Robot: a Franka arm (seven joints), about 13 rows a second.
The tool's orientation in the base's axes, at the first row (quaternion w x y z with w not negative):
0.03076, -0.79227, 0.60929, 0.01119
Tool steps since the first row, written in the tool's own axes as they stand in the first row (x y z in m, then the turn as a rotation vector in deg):
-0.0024, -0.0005, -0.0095, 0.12, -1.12, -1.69
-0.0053, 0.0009, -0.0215, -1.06, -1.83, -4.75
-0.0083, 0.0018, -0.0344, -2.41, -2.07, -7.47
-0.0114, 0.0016, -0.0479, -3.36, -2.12, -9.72
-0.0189, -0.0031, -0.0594, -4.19, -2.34, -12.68
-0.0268, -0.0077, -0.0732, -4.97, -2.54, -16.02
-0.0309, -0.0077, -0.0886, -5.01, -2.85, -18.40
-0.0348, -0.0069, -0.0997, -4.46, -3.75, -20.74
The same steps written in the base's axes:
-0.0003, 0.0019, 0.0096, 1.08, 0.07, 1.72
-0.0027, 0.0035, 0.0217, 1.40, 1.19, 4.86
-0.0046, 0.0054, 0.0347, 1.23, 2.39, 7.66
-0.0054, 0.0076, 0.0484, 0.99, 3.18, 9.96
-0.0030, 0.0153, 0.0604, 0.93, 3.85, 12.97
-0.0009, 0.0233, 0.0748, 0.86, 4.44, 16.35
-0.0023, 0.0263, 0.0904, 1.10, 4.41, 18.74
-0.0043, 0.0291, 0.1017, 2.07, 3.97, 21.07

